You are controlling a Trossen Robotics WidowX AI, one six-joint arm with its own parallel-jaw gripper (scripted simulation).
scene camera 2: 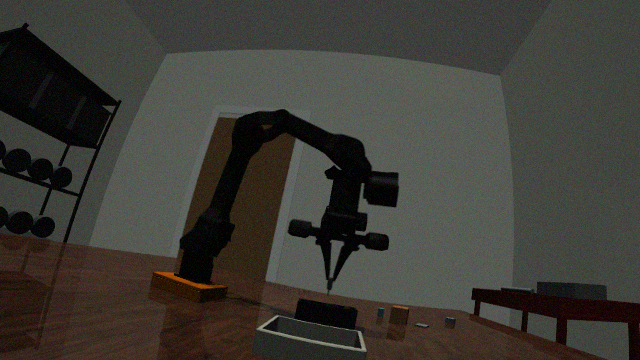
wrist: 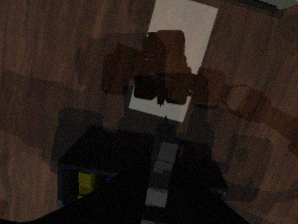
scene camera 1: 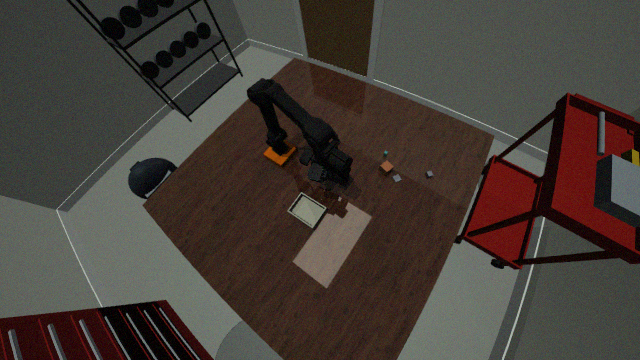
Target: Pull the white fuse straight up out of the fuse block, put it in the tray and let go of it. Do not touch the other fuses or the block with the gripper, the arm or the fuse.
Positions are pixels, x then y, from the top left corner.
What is my gripper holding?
A white fuse.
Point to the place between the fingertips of my gripper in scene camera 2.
At 330, 280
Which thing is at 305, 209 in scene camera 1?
A white-rimmed tray.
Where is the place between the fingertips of my gripper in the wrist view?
159, 172
